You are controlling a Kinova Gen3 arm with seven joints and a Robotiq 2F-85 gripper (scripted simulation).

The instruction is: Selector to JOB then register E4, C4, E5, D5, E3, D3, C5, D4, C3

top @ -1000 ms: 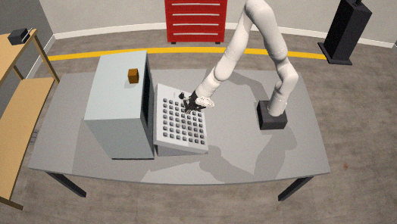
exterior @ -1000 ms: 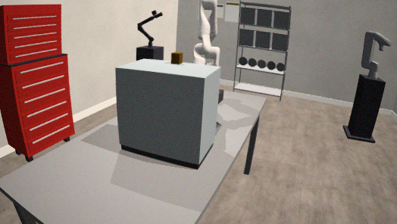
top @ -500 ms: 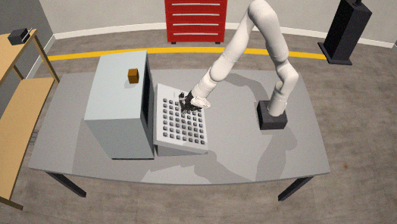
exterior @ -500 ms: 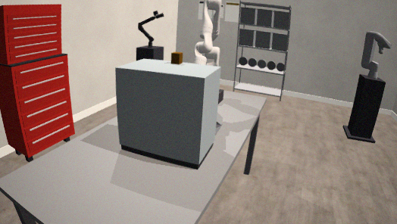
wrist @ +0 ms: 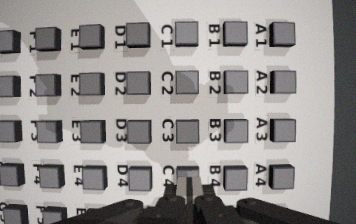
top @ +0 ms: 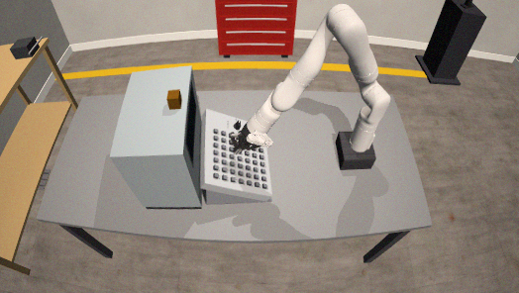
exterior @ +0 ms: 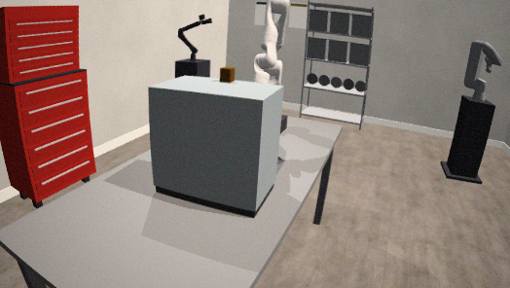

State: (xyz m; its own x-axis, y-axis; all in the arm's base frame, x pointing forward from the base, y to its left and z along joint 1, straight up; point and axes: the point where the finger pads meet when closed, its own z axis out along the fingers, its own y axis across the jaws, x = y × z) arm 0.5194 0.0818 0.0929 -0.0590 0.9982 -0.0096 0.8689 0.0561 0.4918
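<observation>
Right now the key C4 is 20 mm ahead of my hand and 40 mm below it. The rest, counted from my hand: key D4 (10 mm behind, 60 mm below); key B4 (50 mm ahead, 30 mm below); key (20 mm ahead, 40 mm to the left, 40 mm below).
</observation>
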